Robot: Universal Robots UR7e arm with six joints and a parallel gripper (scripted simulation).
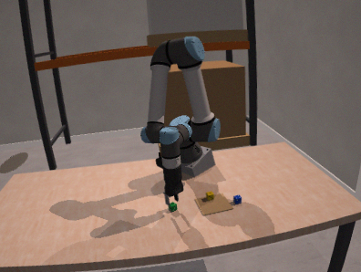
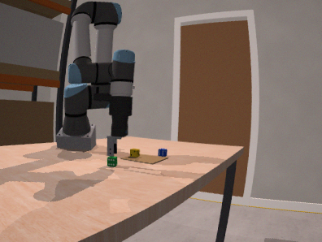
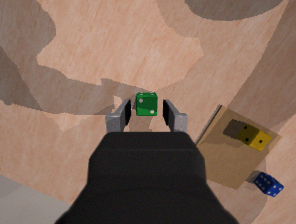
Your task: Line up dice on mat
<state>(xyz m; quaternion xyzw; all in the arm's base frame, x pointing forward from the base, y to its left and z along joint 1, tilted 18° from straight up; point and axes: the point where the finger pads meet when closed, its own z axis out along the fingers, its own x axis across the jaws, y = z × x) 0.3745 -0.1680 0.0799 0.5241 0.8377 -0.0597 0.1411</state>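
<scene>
Now: the green die 4 cm below my hand. The rest, counted from my hand: tan mat (18 cm to the left, 5 cm below, 2 cm ahead); blue die (29 cm to the left, 5 cm ahead, 4 cm below); yellow die (18 cm to the left, 4 cm below, 2 cm behind).
</scene>
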